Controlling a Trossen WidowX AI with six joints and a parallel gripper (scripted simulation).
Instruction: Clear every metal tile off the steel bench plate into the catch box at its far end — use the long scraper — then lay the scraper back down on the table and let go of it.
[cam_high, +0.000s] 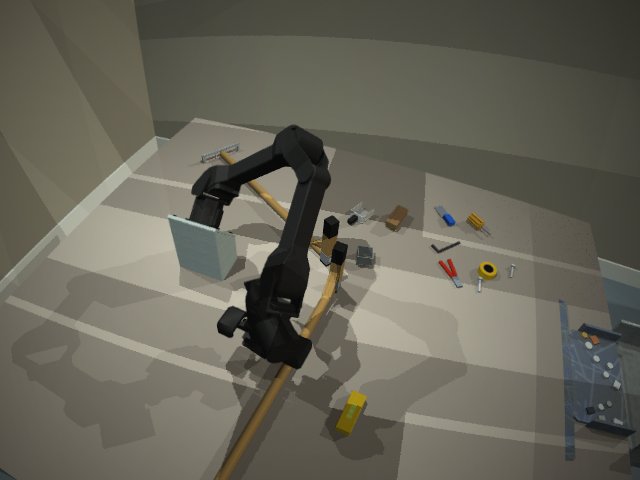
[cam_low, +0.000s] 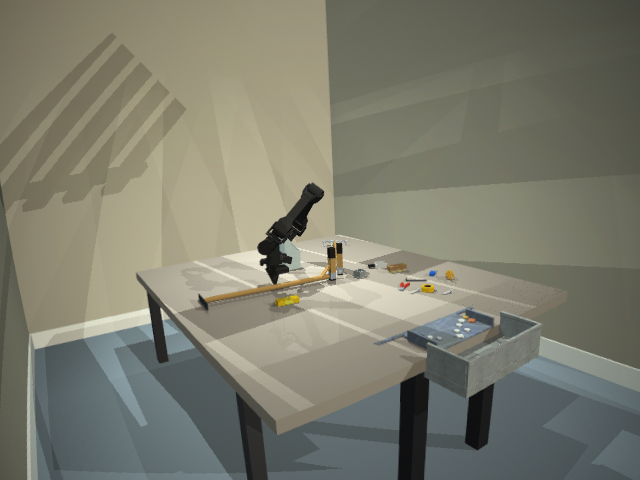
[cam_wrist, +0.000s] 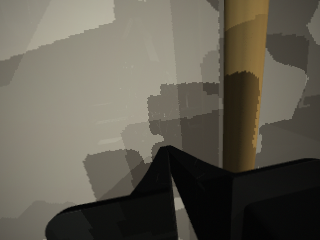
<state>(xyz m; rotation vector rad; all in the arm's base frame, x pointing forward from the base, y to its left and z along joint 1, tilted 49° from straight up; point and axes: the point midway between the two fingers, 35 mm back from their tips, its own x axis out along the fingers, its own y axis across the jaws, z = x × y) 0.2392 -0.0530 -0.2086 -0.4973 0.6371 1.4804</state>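
Right now the long scraper is 50 mm ahead of my gripper tip, 50 mm above it and 40 mm to the right of it. Round my gripper tip: small grey box: 360 mm to the left, 120 mm ahead; yellow spirit level: 220 mm ahead, 60 mm to the right, 10 mm above; rake: 470 mm to the left, 200 mm behind, 50 mm above.
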